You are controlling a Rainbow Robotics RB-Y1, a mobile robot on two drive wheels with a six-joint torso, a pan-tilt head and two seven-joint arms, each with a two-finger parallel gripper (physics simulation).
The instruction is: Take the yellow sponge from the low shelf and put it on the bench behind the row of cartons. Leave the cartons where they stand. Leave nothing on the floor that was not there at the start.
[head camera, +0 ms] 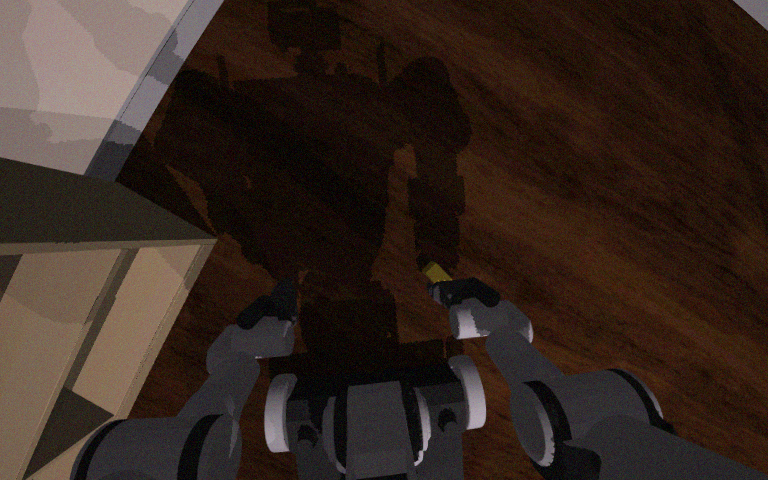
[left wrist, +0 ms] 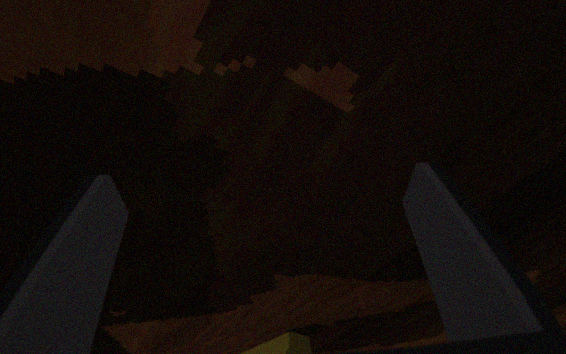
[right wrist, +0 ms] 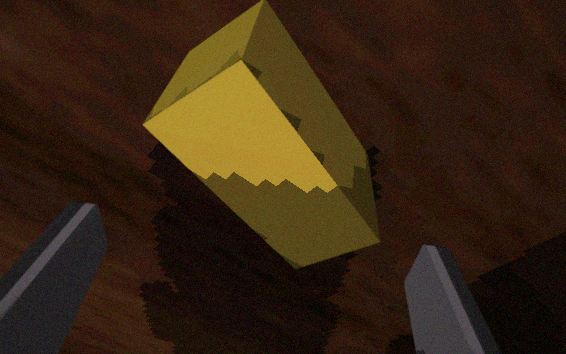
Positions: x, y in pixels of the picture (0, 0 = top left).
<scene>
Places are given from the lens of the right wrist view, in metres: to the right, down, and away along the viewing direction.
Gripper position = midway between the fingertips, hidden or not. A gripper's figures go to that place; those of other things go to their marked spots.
my right gripper (right wrist: 259, 245): -0.01, 0.02, 0.12
yellow sponge (right wrist: 245, 112): -0.01, -0.02, 0.12
</scene>
